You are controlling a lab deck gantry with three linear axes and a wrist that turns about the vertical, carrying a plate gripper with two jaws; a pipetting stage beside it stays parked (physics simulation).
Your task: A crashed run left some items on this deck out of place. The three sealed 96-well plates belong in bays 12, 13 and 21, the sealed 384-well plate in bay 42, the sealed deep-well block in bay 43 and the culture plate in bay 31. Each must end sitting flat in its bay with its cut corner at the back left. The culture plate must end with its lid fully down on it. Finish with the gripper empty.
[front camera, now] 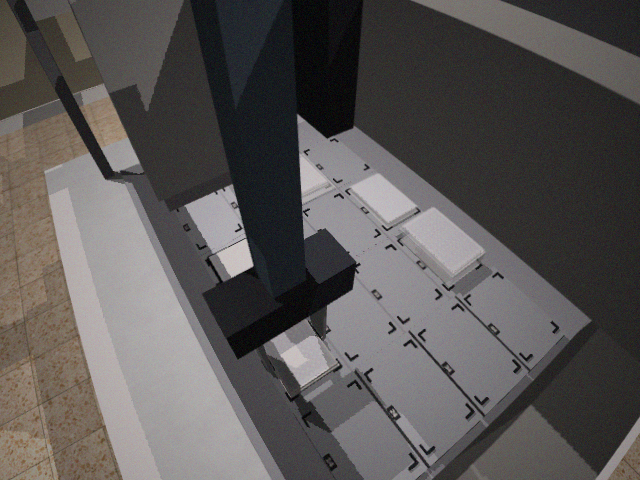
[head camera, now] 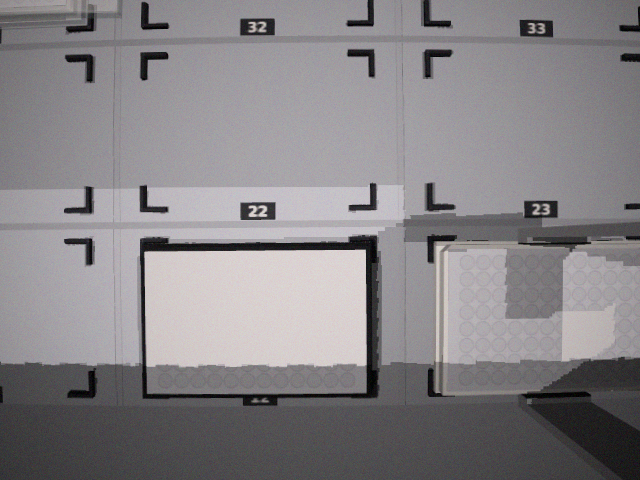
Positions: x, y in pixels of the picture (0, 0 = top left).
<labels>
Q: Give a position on a black-skirted sealed 96-well plate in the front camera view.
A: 236, 258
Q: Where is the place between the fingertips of the gripper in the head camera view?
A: At 549, 317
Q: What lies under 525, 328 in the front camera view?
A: A bay 44.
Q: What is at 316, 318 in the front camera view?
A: The gripper.
</labels>
